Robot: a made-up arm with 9 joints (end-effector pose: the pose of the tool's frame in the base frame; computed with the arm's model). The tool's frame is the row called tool. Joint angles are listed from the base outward.
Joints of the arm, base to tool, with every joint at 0 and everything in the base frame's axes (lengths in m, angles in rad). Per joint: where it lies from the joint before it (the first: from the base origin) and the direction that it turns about. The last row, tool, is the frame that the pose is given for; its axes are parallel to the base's.
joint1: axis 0 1 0 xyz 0.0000 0.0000 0.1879
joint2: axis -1 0 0 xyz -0.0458 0.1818 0.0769
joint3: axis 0 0 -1 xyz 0.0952 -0.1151 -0.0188
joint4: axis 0 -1 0 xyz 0.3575 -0.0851 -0.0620
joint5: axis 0 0 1 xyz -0.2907 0.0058 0.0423
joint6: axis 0 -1 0 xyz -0.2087 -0.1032 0.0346
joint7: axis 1 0 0 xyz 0.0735 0.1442 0.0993
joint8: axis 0 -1 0 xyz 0.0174 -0.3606 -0.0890
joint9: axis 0 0 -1 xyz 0.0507 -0.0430 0.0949
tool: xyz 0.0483 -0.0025 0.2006
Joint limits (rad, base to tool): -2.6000..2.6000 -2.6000..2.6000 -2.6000..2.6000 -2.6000..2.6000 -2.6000..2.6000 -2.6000..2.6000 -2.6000..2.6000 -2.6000..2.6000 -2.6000..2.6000
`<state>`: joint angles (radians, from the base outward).
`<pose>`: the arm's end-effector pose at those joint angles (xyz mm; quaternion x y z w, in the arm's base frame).
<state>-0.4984 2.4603 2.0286 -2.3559 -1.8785 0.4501 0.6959 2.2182 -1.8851</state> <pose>-48.8 792.3 333.5 -0.5244 0.5348 -0.6152 0.2460</pose>
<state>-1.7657 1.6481 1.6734 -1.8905 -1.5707 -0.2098 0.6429 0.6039 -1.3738</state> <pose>-845.3 740.2 149.4 0.4883 -0.4342 -0.6912 0.3086</pose>
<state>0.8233 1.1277 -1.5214 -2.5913 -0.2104 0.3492 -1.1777 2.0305 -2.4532</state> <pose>-424.0 718.7 -711.4 -0.7841 -0.0481 -0.1206 0.6069</pose>
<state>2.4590 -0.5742 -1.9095 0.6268 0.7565 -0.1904 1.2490 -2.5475 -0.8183</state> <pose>-290.2 507.8 609.9 -0.1782 0.0959 -0.8422 0.4997</pose>
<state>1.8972 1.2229 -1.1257 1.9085 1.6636 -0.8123 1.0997 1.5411 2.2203</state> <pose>-220.6 -25.1 -588.5 0.2074 0.8546 -0.1674 0.4458</pose>
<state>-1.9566 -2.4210 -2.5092 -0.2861 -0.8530 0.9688 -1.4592 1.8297 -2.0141</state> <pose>471.2 457.1 560.9 0.0743 -0.5388 -0.8331 0.1004</pose>
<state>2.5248 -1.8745 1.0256 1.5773 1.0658 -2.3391 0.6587 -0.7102 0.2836</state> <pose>-131.8 763.5 908.7 -0.1186 -0.4076 0.3849 0.8196</pose>
